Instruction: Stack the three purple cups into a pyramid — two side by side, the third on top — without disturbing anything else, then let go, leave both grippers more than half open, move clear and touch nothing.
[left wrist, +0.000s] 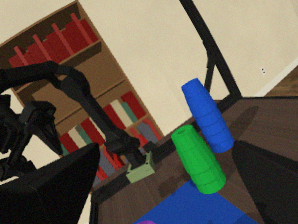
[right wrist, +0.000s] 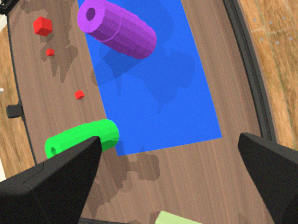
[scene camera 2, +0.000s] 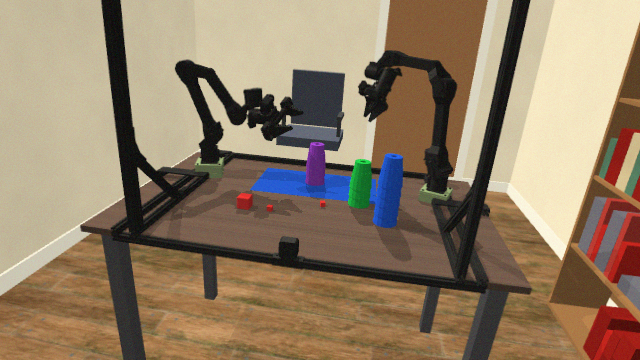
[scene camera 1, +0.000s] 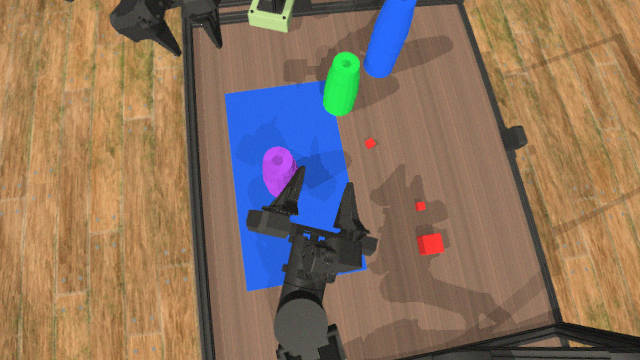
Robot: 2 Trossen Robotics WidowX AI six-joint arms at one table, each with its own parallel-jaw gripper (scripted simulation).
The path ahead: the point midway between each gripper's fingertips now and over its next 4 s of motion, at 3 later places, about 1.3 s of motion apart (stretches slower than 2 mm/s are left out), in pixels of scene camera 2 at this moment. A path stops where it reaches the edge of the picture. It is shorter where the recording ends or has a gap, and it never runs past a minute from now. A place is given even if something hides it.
My left gripper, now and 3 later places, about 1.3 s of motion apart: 297, 120; 328, 134; 320, 139; 319, 147
My right gripper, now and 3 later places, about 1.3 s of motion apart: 367, 119; 379, 96; 400, 77; 342, 102
